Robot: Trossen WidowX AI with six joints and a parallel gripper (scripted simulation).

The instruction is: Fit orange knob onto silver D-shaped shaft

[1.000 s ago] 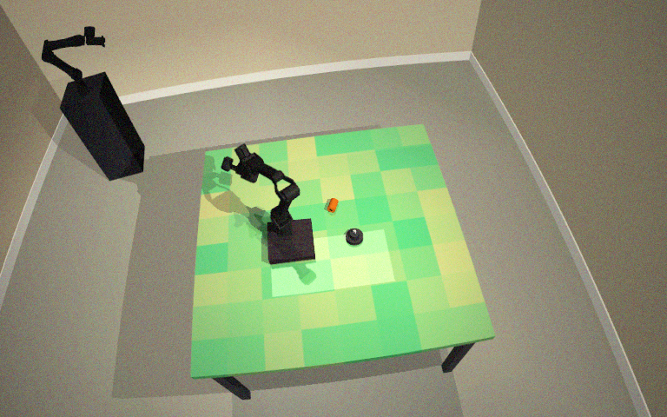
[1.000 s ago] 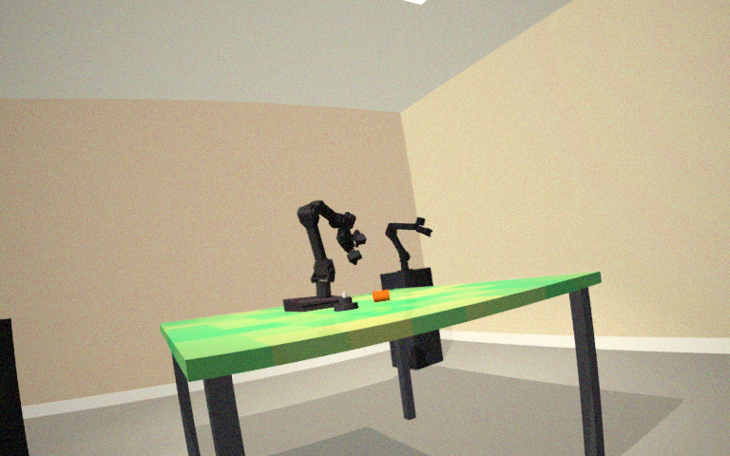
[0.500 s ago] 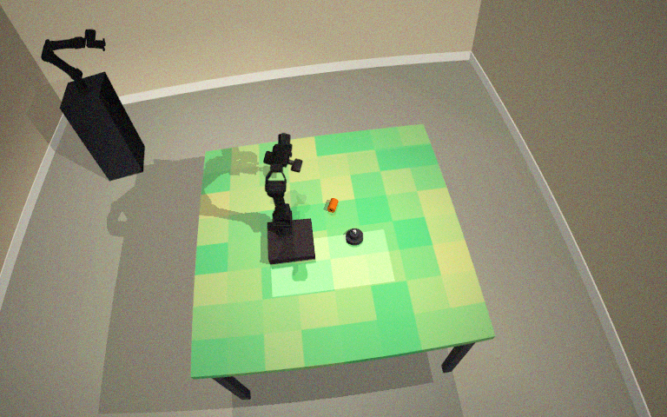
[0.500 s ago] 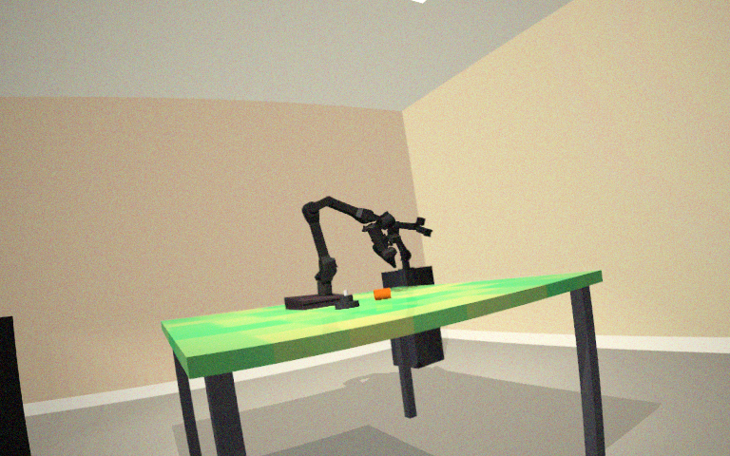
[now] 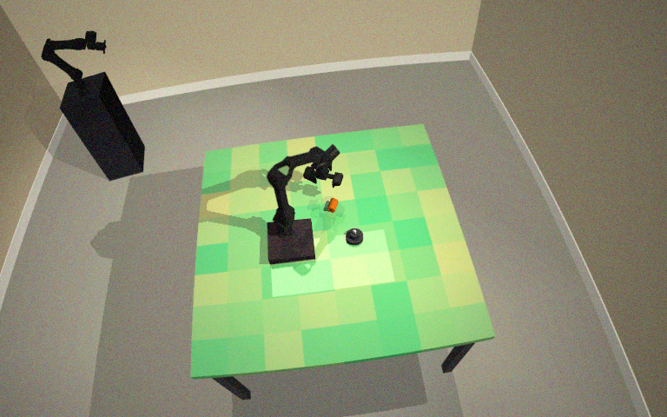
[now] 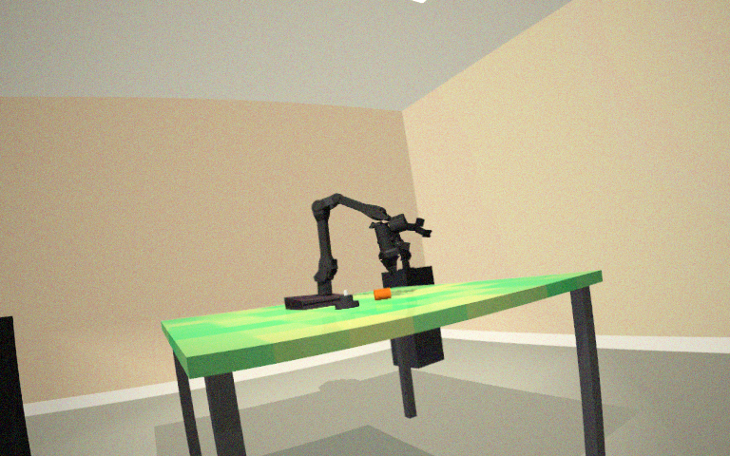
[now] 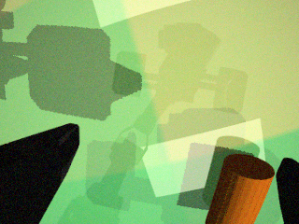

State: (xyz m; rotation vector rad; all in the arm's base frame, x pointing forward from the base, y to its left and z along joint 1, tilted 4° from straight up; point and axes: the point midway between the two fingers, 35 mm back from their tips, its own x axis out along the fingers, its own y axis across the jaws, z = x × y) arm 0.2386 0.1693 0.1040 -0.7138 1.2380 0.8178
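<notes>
My gripper tip is 20 mm short of the orange knob, 70 mm to the left of it and 70 mm above it. From my gripper tip the other things lie so: round dark pedestal: 70 mm ahead, 280 mm to the right, 60 mm below.
</notes>
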